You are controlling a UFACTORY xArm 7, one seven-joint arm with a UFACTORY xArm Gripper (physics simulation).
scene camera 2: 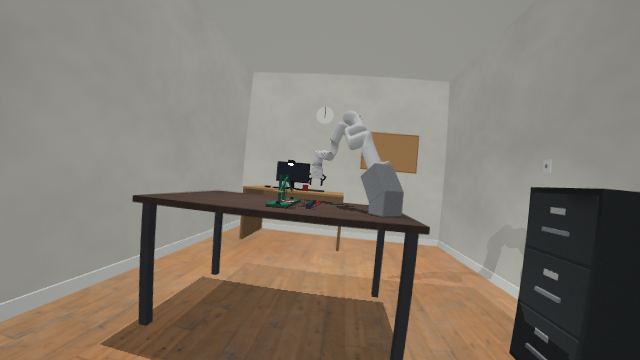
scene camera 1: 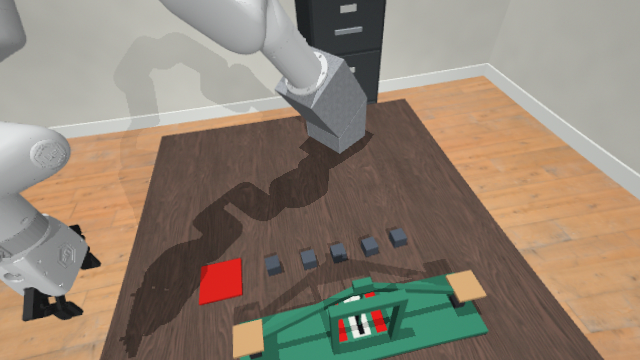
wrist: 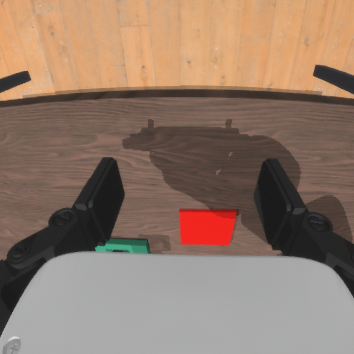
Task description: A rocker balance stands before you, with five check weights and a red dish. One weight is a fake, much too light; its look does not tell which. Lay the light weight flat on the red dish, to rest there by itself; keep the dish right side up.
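Places are measured from the arm's base along level axes (x ahead, y left, z up), in millimetres.
Where they show: gripper, fingertip midpoint: (scene camera 2: 315, 185) (scene camera 1: 83, 289) (wrist: 188, 176); arm's base, origin of the base link: (scene camera 2: 376, 171) (scene camera 1: 307, 74).
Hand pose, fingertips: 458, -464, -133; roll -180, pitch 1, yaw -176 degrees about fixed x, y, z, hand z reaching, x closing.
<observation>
Each offset is from my fingertips to the centre of the thing, as dx, dy, dz. "spot": to the spot under its first point. Level surfaces: height alone.
My gripper (scene camera 1: 75, 287) (scene camera 2: 317, 181) (wrist: 188, 176) is open and empty, high beyond the dish's side of the table. The red dish {-43, +204, -122} (scene camera 1: 221, 281) (wrist: 207, 228) lies flat on the table. Several dark grey cube weights, among them the nearest to the dish {-54, +323, -111} (scene camera 1: 273, 265), a middle one {-60, +474, -111} (scene camera 1: 338, 253) and the farthest {-78, +621, -111} (scene camera 1: 398, 238), stand in a row beside it. They look alike. The green rocker balance {spot: +125, +639, -110} (scene camera 1: 440, 325) (scene camera 2: 283, 204) stands in front of the row; its end shows in the wrist view (wrist: 131, 245). Its left pan {+121, +288, -39} (scene camera 1: 248, 337) and right pan {+88, +686, -39} (scene camera 1: 466, 286) are bare. The black pointer is over the white field.
The dark wooden table {dz -125} (scene camera 1: 400, 175) (scene camera 2: 210, 200) (wrist: 50, 150) carries the arm's grey base block (scene camera 1: 337, 112) (scene camera 2: 385, 192) at its back. The arm's shadow falls across the table. A dark filing cabinet (scene camera 1: 345, 40) (scene camera 2: 560, 260) stands behind the base. A desk (scene camera 2: 252, 220) with a monitor stands farther off.
</observation>
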